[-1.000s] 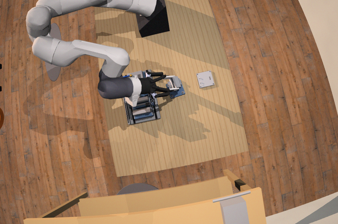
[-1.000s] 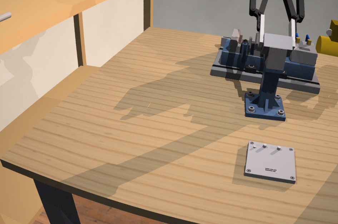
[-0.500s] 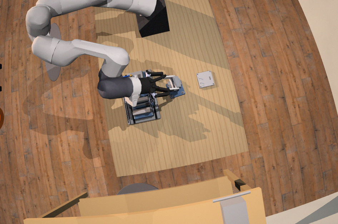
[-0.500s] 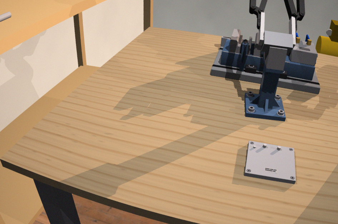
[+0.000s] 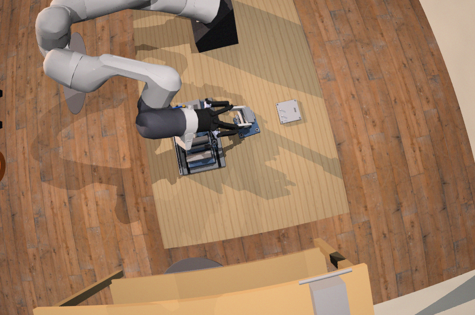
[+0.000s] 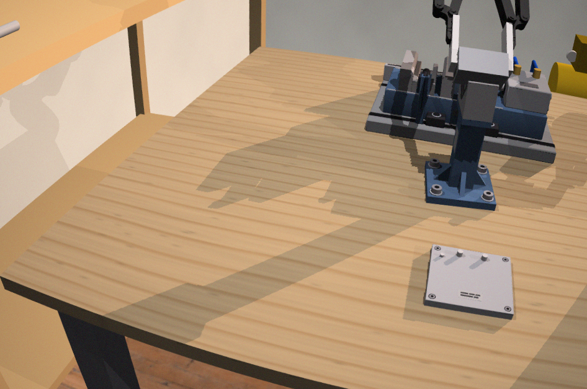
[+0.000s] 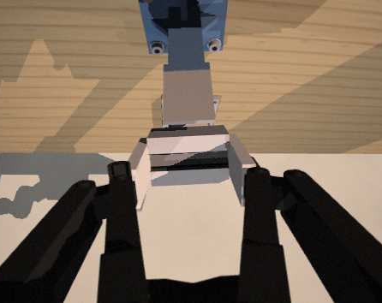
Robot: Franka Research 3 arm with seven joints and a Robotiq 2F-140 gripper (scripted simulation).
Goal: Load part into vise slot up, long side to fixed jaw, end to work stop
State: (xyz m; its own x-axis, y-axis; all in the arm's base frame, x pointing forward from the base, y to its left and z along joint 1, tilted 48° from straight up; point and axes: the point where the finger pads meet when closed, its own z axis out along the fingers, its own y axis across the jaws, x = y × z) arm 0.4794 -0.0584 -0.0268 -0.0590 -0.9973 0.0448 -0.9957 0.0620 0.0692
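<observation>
Now: the v-block post 13 cm below my hand and 2 cm to the left of it. From my hand the other things lie so: work stop: 15 cm to the right, 10 cm below, 5 cm ahead; work stop post: 13 cm to the right, 13 cm below, 5 cm ahead; part: 2 cm to the left, 1 cm below.
</observation>
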